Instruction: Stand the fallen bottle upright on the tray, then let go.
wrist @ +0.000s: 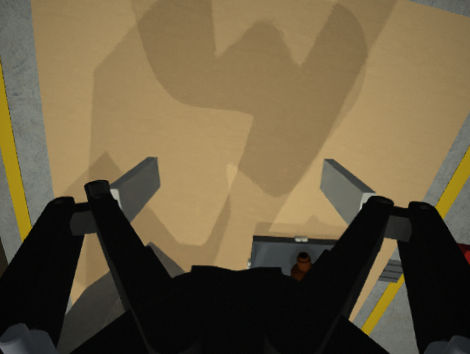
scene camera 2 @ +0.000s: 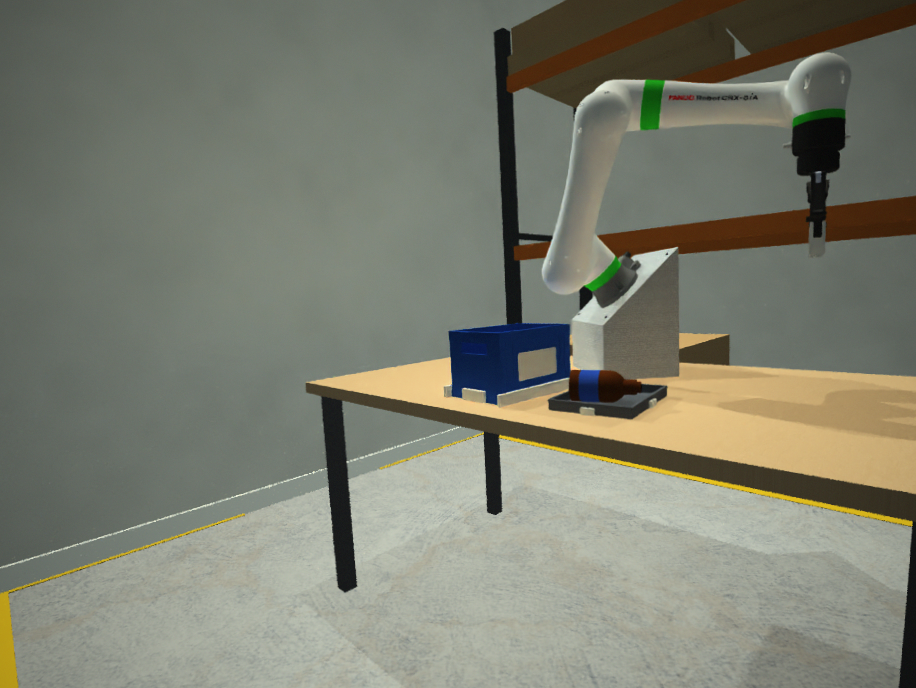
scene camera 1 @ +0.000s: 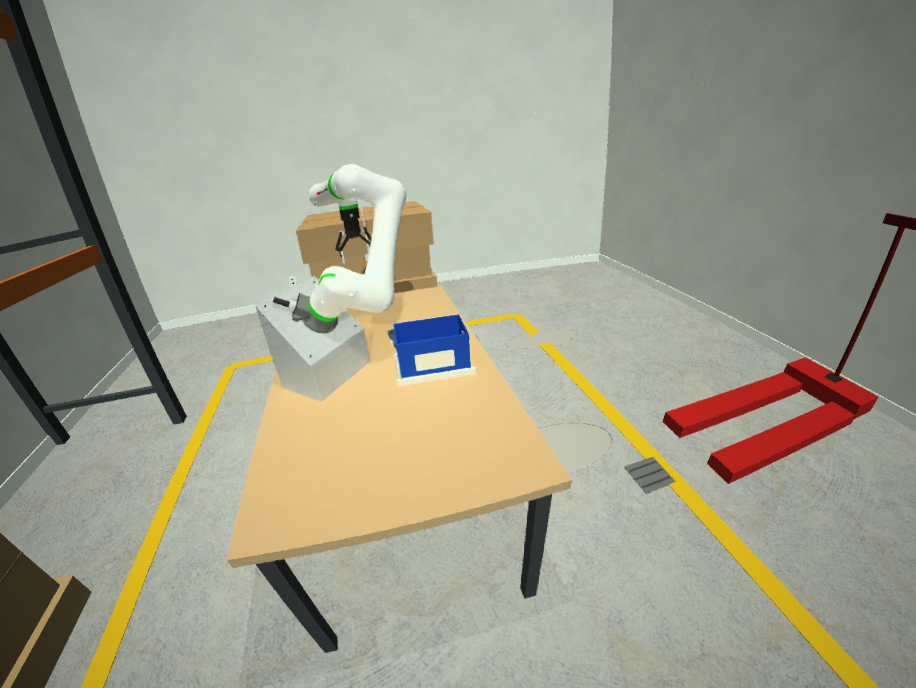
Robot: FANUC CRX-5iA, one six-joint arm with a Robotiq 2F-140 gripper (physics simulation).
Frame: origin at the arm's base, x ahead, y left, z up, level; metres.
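Seen in the pictures: gripper, fingertip midpoint: (wrist: 239, 172) (scene camera 2: 816, 256) (scene camera 1: 357, 260); arm's base, origin of the base link: (scene camera 2: 618, 290) (scene camera 1: 319, 317).
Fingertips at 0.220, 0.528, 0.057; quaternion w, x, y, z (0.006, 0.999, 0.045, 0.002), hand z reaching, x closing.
Note:
Pixels of each thing's top centre, then the offset from my fingertips to it, as dx, dy, dz.
- brown bottle with a blue band, middle of its top: (scene camera 2: 605, 370) (wrist: 308, 289) +0.211, -0.385, -0.235
- dark grey tray, middle of its top: (scene camera 2: 609, 392) (wrist: 296, 272) +0.192, -0.384, -0.289
- blue crate, middle of its top: (scene camera 2: 510, 327) (scene camera 1: 429, 328) +0.185, -0.664, -0.139
The brown bottle with a blue band (scene camera 2: 601, 385) (wrist: 301, 266) lies on its side on the dark grey tray (scene camera 2: 635, 406) (wrist: 270, 252). In scene camera 2 its neck points right, away from the blue crate; in the wrist view its neck and shoulder show at the bottom, the rest hidden behind the gripper. The bottle does not show in scene camera 1. My gripper (scene camera 1: 354, 259) (scene camera 2: 816, 248) (wrist: 239, 172) is open and empty, pointing down high above the table, well to the right of the tray in scene camera 2.
A blue crate (scene camera 1: 435, 346) (scene camera 2: 473, 370) stands in a pale frame close beside the tray. The grey robot pedestal (scene camera 1: 319, 366) (scene camera 2: 642, 333) stands behind the tray in scene camera 2. Stacked cardboard boxes (scene camera 1: 408, 255) are beyond the arm in scene camera 1.

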